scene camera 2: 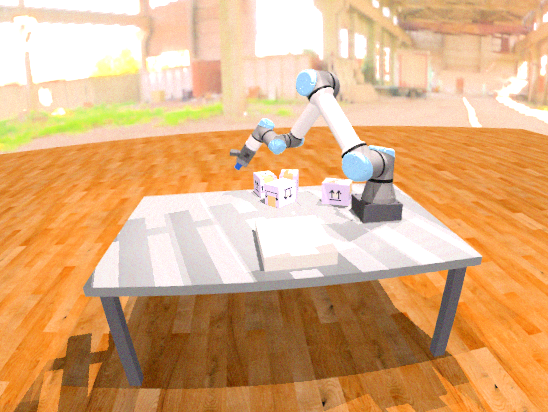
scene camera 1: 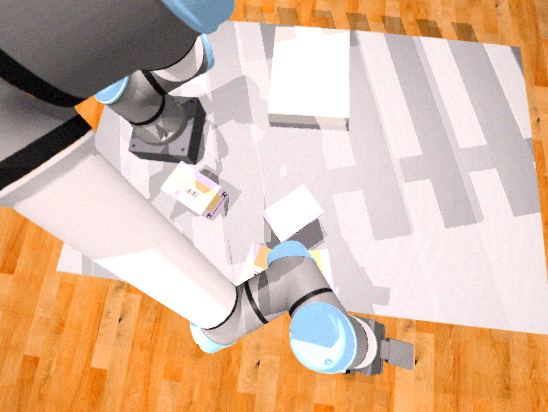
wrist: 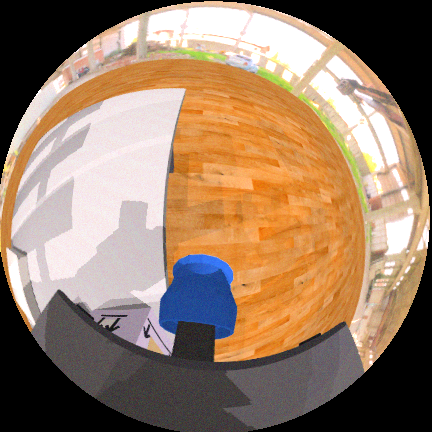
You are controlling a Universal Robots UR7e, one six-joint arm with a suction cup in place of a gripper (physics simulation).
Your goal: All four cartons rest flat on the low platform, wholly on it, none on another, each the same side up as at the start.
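Places are measured from the arm's base along level axes (x ahead, y left, z up), in millimetres.
Where they show: hand at its tool point: (scene camera 2: pixel 237 167) (wrist: pixel 202 277); arm's base at its link origin: (scene camera 2: pixel 378 199) (scene camera 1: pixel 161 121).
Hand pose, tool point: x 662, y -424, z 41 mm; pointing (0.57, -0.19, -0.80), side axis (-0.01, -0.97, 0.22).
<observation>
Each offset is from my tool point to the top centre of the thing. Level surfaces: height alone.
My gripper (scene camera 2: pixel 238 166) (wrist: pixel 202 267), a blue suction cup, hangs bare in the air past the table's far edge in the second scene view; the wrist hides it in the first. A carton @[502 mm back, 249 mm left, 12 mm down] (scene camera 1: pixel 192 190) (scene camera 2: pixel 336 194) with upward arrows stands by the arm's base. A white-topped carton @[234 mm back, 247 mm left, 12 mm down] (scene camera 1: pixel 293 212) (scene camera 2: pixel 281 194) with downward arrows stands mid-table. Behind it are a carton @[275 mm back, 83 mm left, 12 mm down] (scene camera 1: pixel 260 257) (scene camera 2: pixel 290 175) and another carton @[153 mm back, 104 mm left, 12 mm down] (scene camera 1: pixel 322 259) (scene camera 2: pixel 260 184), both partly hidden by the arm in the first view. Part of a carton (wrist: pixel 127 327) shows in the wrist view. The low white platform @[280 mm back, 709 mm left, 65 mm down] (scene camera 1: pixel 310 75) (scene camera 2: pixel 290 237) bears no carton.
The grey-white table @[113 mm down] (scene camera 1: pixel 425 280) (scene camera 2: pixel 200 280) (wrist: pixel 110 170) carries the cartons, the platform and the dark arm base (scene camera 1: pixel 167 150) (scene camera 2: pixel 377 209). The table's edge runs beside the suction cup in the wrist view, with wooden floor (wrist: pixel 280 210) beyond.
</observation>
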